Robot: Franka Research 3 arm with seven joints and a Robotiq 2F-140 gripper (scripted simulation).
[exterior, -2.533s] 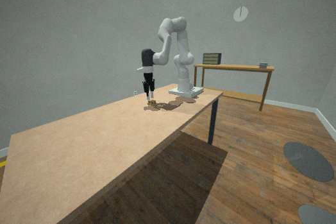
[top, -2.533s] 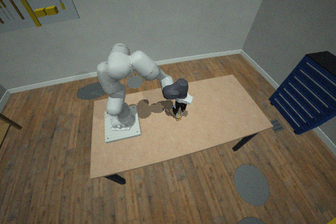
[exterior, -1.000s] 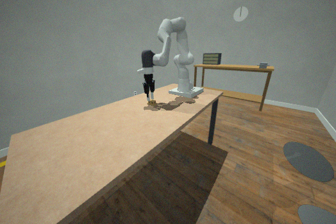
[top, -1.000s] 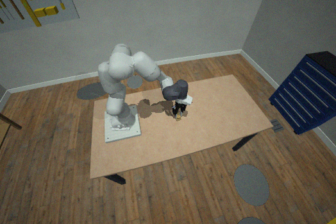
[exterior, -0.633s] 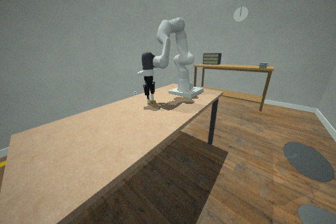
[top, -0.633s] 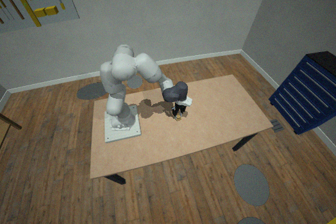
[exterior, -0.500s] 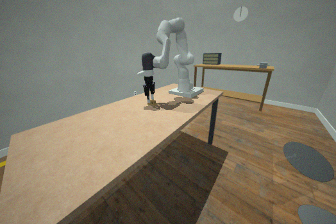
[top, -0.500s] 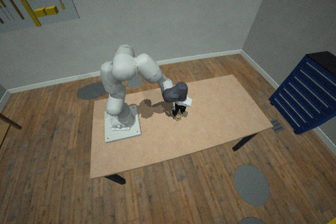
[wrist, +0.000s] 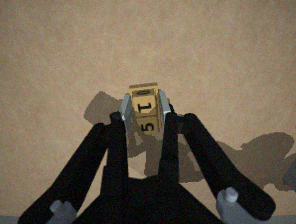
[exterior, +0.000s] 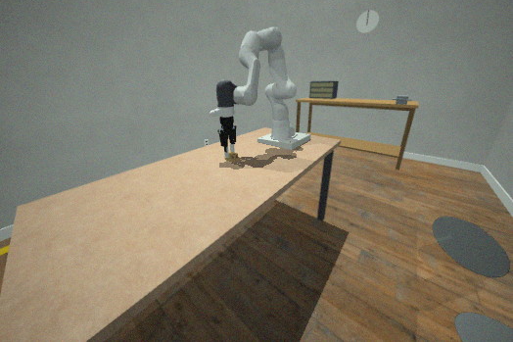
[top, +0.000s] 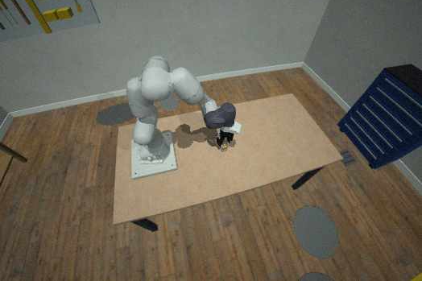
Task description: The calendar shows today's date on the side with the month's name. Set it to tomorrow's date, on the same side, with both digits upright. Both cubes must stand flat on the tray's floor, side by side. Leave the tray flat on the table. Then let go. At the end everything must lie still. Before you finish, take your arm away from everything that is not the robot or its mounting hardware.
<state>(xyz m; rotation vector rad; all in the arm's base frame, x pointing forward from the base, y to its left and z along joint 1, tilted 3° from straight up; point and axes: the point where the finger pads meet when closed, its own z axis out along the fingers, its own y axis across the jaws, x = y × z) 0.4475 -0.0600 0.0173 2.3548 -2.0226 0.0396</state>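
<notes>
My hand is 3 cm above the wooden digit cube. Round my hand: wooden tray 2 cm to the left, 4 cm below.
</notes>
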